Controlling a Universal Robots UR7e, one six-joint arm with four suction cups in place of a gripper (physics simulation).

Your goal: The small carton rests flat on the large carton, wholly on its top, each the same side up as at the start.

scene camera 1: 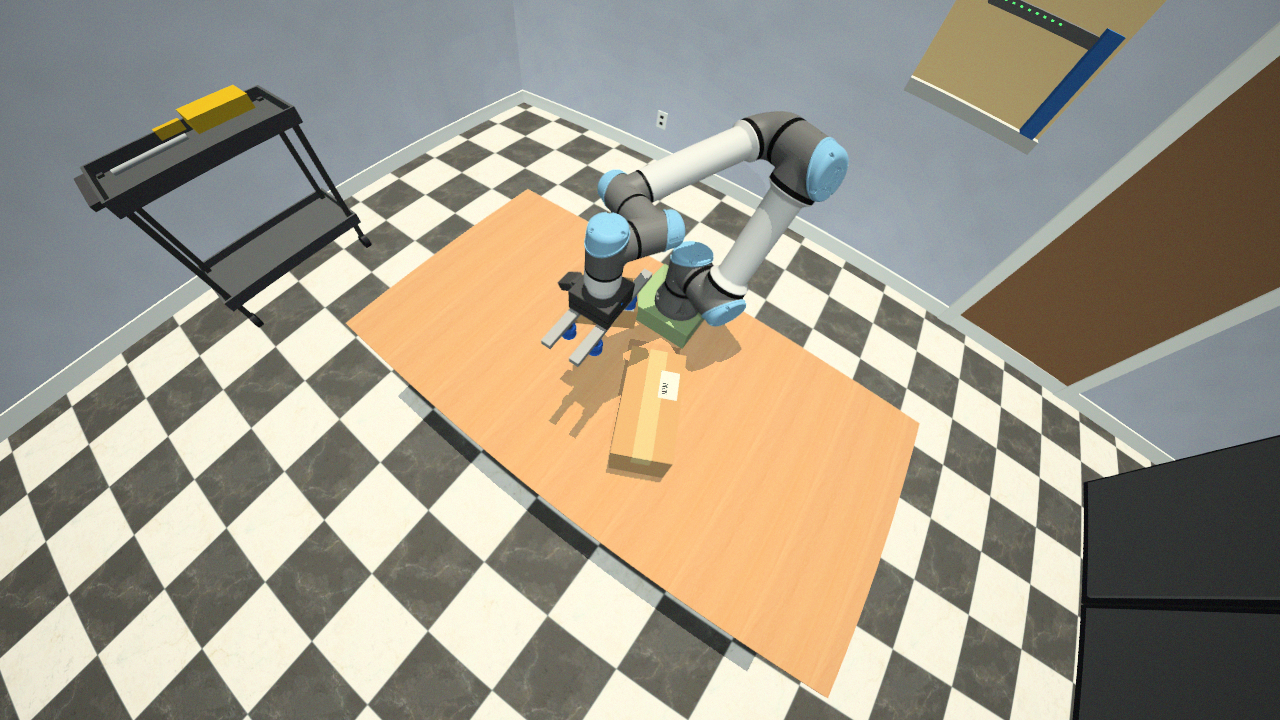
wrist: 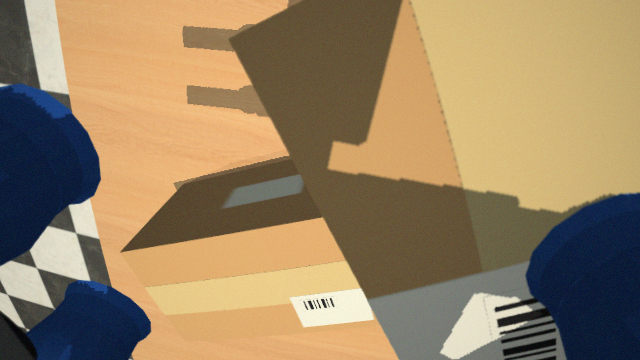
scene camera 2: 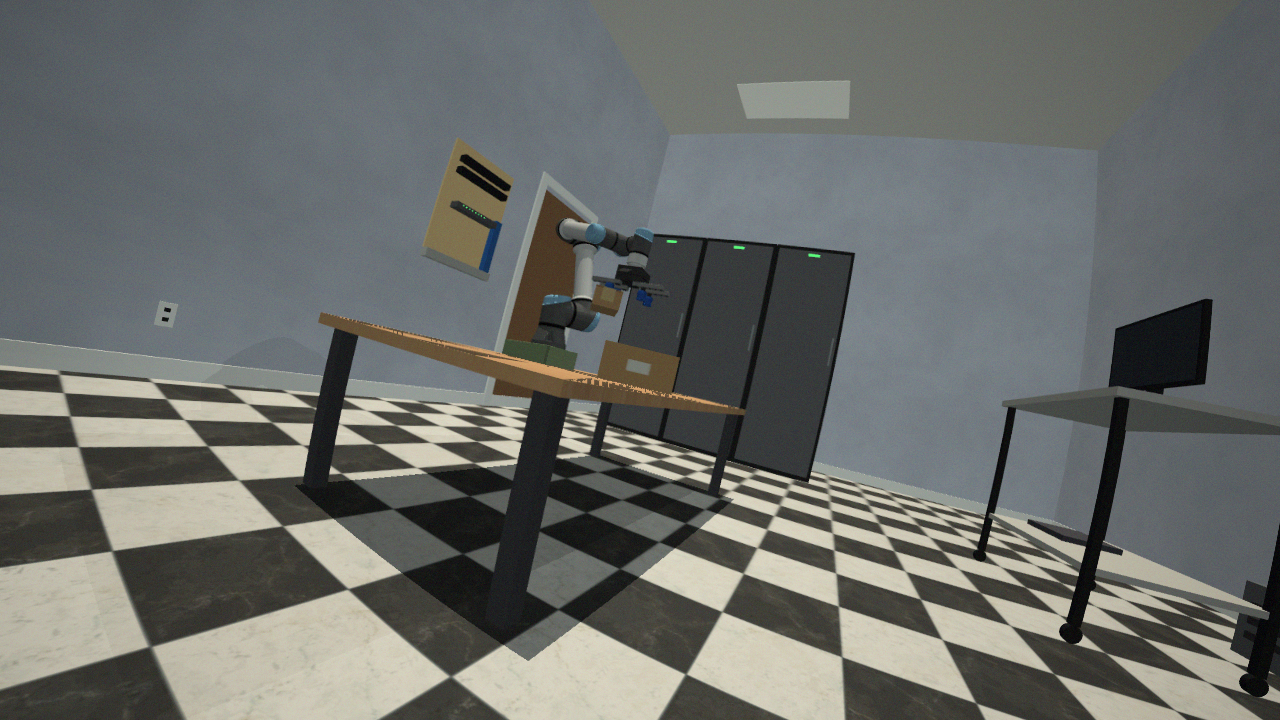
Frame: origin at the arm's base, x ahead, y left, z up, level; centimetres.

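Seen in the pictures: hand at its tool point: (wrist: 288, 284) (scene camera 2: 626, 300); arm's base at its link origin: (scene camera 1: 677, 302) (scene camera 2: 547, 347).
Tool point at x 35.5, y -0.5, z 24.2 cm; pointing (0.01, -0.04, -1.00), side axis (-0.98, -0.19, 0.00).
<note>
Offsets run from my tool point to a thing's top centre.
The large carton @[dx -0.1, dy +19.0, dz -16.1 cm] (scene camera 1: 657, 420) (scene camera 2: 662, 367) (wrist: 235, 260) lies on the table, its tape strip and barcode label facing up. The small carton @[dx -6.5, dy -4.2, dz +1.8 cm] (scene camera 2: 606, 299) (wrist: 525, 100) hangs in the air under my suction gripper (scene camera 1: 599, 308) (scene camera 2: 631, 276), higher than the large carton's top with a gap between them. It looks about level, tape and barcode label up. The right-hand blue cup in the wrist view overlaps its top; the left cups hang free of it. In scene camera 1 the gripper hides the small carton, and the gripper stands to the left of and behind the large carton.
The wooden table (scene camera 1: 760, 501) (scene camera 2: 429, 351) carries the arm's green base block (scene camera 1: 666, 326) (scene camera 2: 537, 351). A dark cart (scene camera 1: 205, 165) stands beyond the table at the left. Black cabinets (scene camera 1: 1181, 537) (scene camera 2: 742, 340) and a desk (scene camera 2: 1163, 413) with a monitor (scene camera 2: 1159, 349) stand away from the table.
</note>
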